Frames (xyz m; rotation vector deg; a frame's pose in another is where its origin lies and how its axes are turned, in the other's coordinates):
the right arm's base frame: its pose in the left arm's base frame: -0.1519 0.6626 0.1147 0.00 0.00 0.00
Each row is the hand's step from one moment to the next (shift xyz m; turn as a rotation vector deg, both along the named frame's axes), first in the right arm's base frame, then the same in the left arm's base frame.
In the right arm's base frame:
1: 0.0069 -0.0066 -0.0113 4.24 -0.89 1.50
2: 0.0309 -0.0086 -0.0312 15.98 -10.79 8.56
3: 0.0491 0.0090 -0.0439 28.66 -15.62 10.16
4: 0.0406 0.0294 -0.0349 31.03 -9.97 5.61
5: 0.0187 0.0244 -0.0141 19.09 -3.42 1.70
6: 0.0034 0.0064 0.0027 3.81 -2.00 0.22
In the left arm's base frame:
1: 0.0069 -0.0066 -0.0113 4.24 -0.89 1.50
2: 0.0309 -0.0086 -0.0312 15.98 -10.79 8.56
3: 0.0491 0.0090 -0.0439 28.66 -15.62 10.16
4: 0.0406 0.0294 -0.0349 31.03 -9.97 5.61
5: 0.0187 0.0244 -0.0141 19.09 -3.42 1.70
6: 0.0034 0.0064 0.0027 3.81 -2.00 0.22

